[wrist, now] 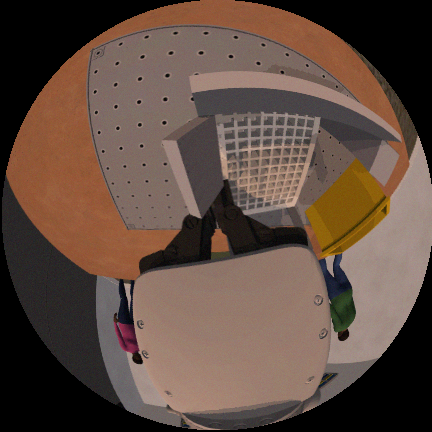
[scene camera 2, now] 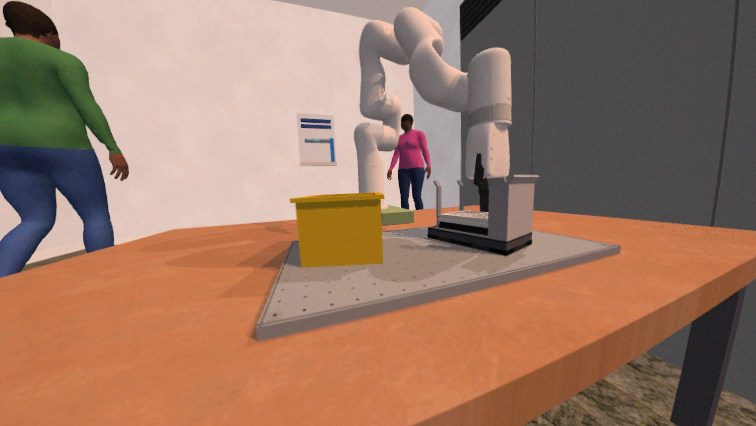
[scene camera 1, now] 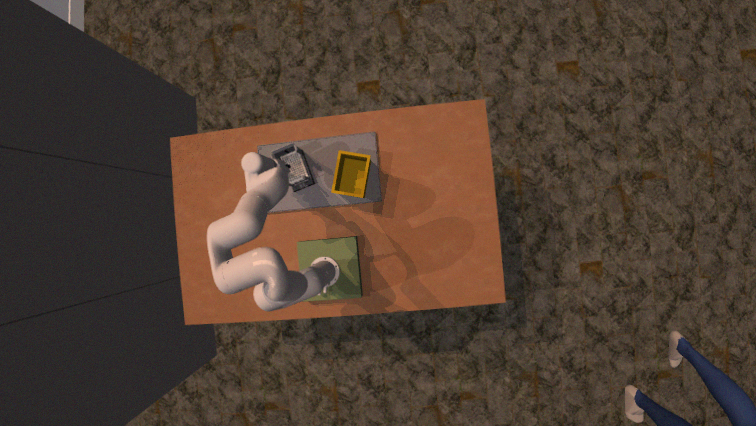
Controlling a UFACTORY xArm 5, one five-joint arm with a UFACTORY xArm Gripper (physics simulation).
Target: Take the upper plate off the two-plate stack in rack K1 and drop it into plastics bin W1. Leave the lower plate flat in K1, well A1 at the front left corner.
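Frame: origin at the arm's base, x ahead, y left, z up, level; millimetres.
Seen in the pictures: arm's base at its link origin: [scene camera 1: 325,271].
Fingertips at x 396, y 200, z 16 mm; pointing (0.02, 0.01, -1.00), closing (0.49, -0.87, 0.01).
Note:
Offsets run from my fingertips to a thing's middle. "spot": to the spot under its first point. Level surfaces: height alone.
A pale plate with a grid of wells {spot: 44 mm right, 28 mm ahead, 4 mm up} [scene camera 1: 294,167] [scene camera 2: 465,214] [wrist: 270,160] lies flat in the grey-walled, black-based rack K1 {44 mm right, 24 mm ahead, 12 mm up} [scene camera 1: 303,185] [scene camera 2: 520,211] [wrist: 240,100]. I cannot tell from these views how many plates are stacked there. My gripper [scene camera 2: 483,206] [wrist: 208,180] is shut and empty, pointing down. Its tips are at one edge of the plate, beside a short rack wall in the wrist view; whether they touch is unclear. The near wall hides the lowest part of the fingers in scene camera 2. The yellow bin W1 {290 mm right, 8 mm ahead, 2 mm up} [scene camera 1: 351,174] [scene camera 2: 341,232] [wrist: 345,210] stands upright beside the rack, apart from it.
Rack and bin stand on a grey perforated board {131 mm right, 18 mm ahead, 54 mm down} [scene camera 1: 322,203] [scene camera 2: 423,285] [wrist: 125,75] on the orange-brown table {61 mm down} [scene camera 1: 439,158] [scene camera 2: 158,328]. The arm's base is on a green block [scene camera 1: 346,251]. Raised rack walls stand close around the plate. Two people are beyond the table.

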